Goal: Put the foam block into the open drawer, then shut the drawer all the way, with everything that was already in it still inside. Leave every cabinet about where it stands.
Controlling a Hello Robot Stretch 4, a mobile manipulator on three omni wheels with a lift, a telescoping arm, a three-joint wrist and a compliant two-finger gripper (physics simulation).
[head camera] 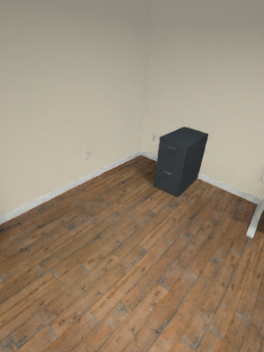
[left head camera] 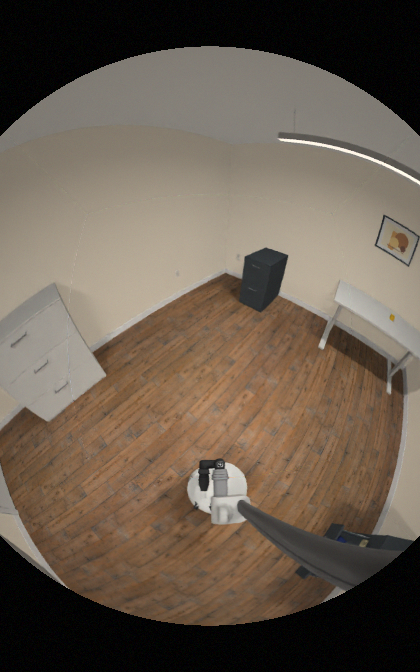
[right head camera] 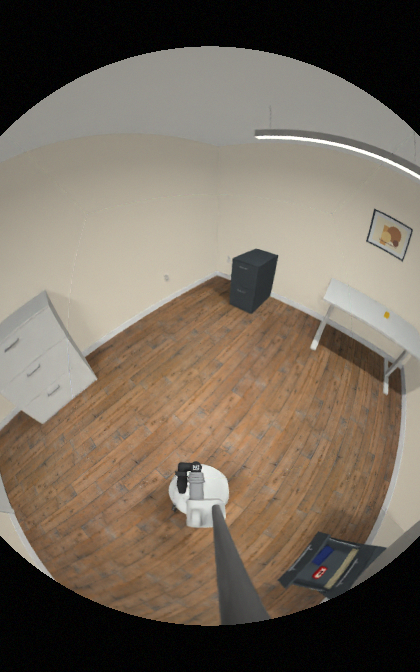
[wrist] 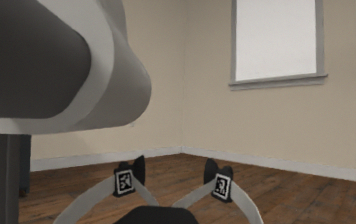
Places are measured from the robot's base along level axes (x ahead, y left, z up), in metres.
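Pixels of known places: end effector, tool point: (wrist: 175, 174).
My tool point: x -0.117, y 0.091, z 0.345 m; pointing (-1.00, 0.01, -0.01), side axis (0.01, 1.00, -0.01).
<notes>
Behind a point stands the place of what it marks.
A small yellow-orange block (left head camera: 392, 317) (right head camera: 386, 315), which looks like the foam block, lies on the white table at the right. The open drawer (left head camera: 334, 531) (right head camera: 316, 542) of a dark cabinet shows at the lower right. In the right head view it holds a blue item (right head camera: 324, 555), a red item (right head camera: 320, 573) and a long beige item (right head camera: 342, 568). The mast hides part of it in the left head view. My gripper (wrist: 174, 171) {x -0.117, y 0.091, z 0.345 m} is open and empty in the wrist view, far from the block and the drawer.
A dark two-drawer cabinet (head camera: 181, 161) {x 2.087, y -0.678, z 0.502 m} (left head camera: 263, 279) (right head camera: 253, 280) stands shut near the far corner. A grey-white three-drawer cabinet (left head camera: 55, 357) (right head camera: 47, 361) stands at the left. The white table (left head camera: 365, 309) (right head camera: 357, 303) stands along the right wall, with legs reaching the wooden floor.
</notes>
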